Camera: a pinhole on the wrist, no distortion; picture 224 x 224 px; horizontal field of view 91.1 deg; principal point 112.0 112.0 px. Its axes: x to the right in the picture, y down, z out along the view. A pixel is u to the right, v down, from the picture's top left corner.
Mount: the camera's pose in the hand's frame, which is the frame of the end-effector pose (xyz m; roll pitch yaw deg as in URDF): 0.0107 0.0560 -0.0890 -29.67 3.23 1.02
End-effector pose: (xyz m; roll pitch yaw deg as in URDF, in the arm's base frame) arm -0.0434 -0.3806 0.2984 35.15 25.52 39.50
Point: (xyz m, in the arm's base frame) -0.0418 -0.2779 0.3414
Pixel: 137.9 102.4
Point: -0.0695 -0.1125 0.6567
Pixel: 101.7 156.7
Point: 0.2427 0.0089 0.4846
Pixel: 195.2 124.1
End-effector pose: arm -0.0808 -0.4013 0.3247 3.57 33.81 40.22
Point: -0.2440 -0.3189 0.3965
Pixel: 21.2 155.6
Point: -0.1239 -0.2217 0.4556
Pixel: 101.2 106.9
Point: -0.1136 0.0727 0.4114
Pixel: 153.8 148.6
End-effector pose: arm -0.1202 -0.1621 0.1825 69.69 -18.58 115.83
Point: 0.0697 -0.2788 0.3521
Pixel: 55.9 98.0
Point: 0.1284 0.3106 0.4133
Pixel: 196.6 19.6
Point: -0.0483 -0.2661 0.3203
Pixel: 58.1 115.4
